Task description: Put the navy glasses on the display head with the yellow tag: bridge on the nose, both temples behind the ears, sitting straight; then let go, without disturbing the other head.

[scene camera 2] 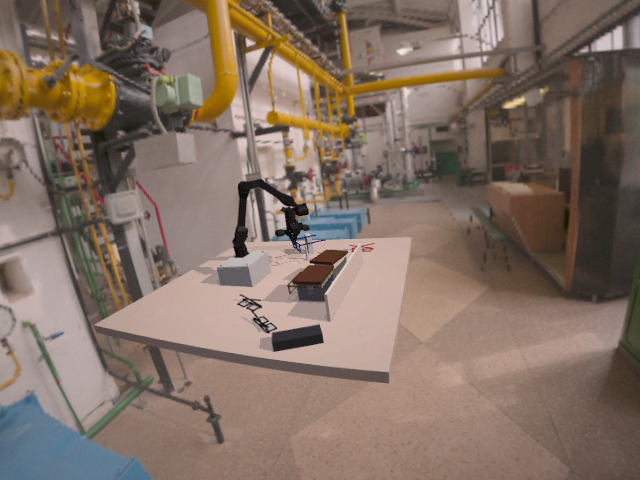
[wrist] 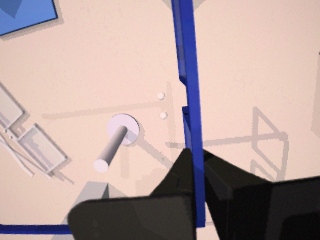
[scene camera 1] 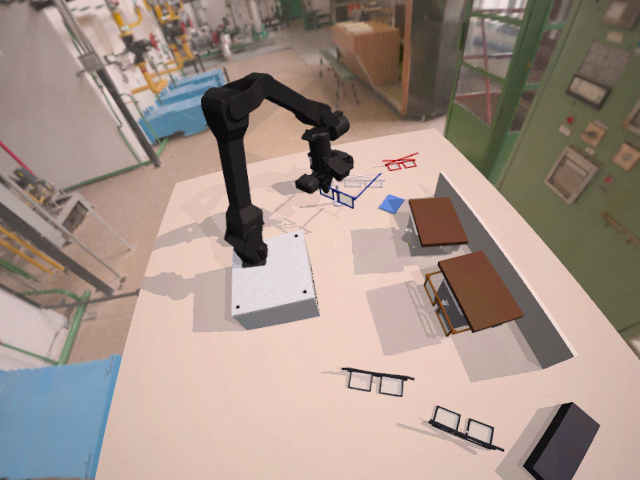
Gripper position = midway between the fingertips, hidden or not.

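You'd see a dark box (scene camera 2: 300, 337) here, but in the wrist view it's out of frame. There's a white peg stand (wrist: 122, 129) as well, and then my own gripper (scene camera 1: 326, 192), (wrist: 191, 154).
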